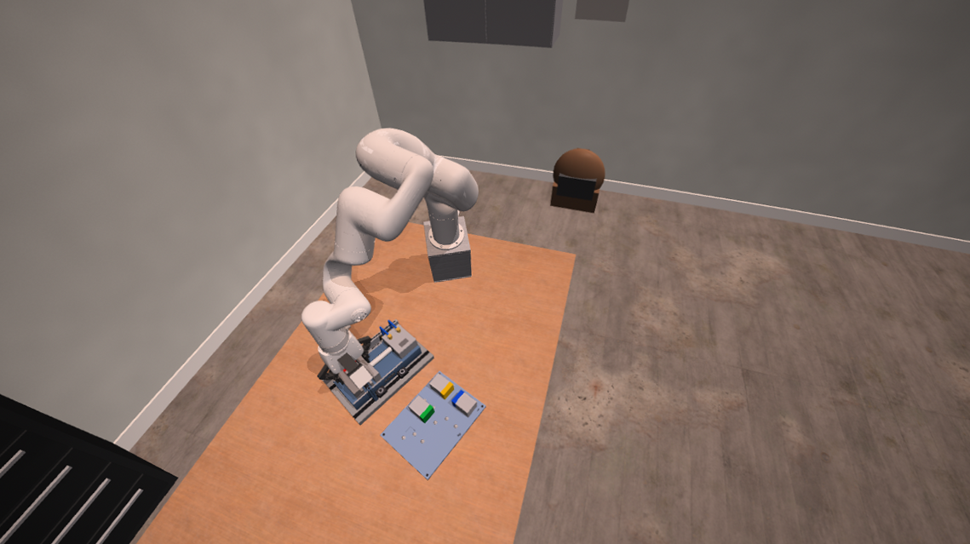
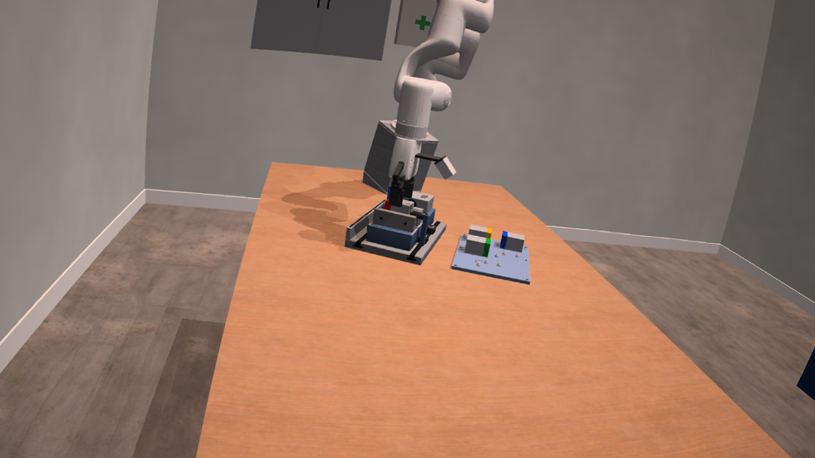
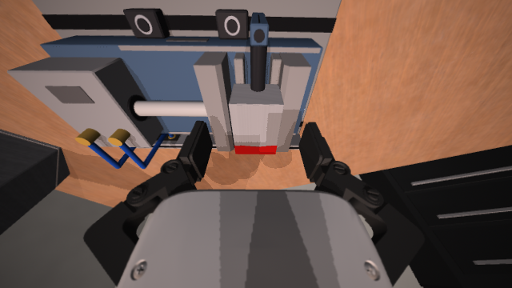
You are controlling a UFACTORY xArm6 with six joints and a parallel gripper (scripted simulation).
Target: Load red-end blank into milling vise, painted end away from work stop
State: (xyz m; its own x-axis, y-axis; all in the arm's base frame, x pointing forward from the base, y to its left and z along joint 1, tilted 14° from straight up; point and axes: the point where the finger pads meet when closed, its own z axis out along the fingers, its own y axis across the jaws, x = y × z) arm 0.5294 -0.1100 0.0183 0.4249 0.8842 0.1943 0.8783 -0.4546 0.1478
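My gripper is now 3 cm above the red-ended blank. The rest, counted from my hand: fixed jaw: 5 cm below, 3 cm ahead, 1 cm to the right; moving jaw: 5 cm below, 3 cm behind, 2 cm to the left; dark work stop rod: 4 cm to the left, 4 cm below, 2 cm ahead.
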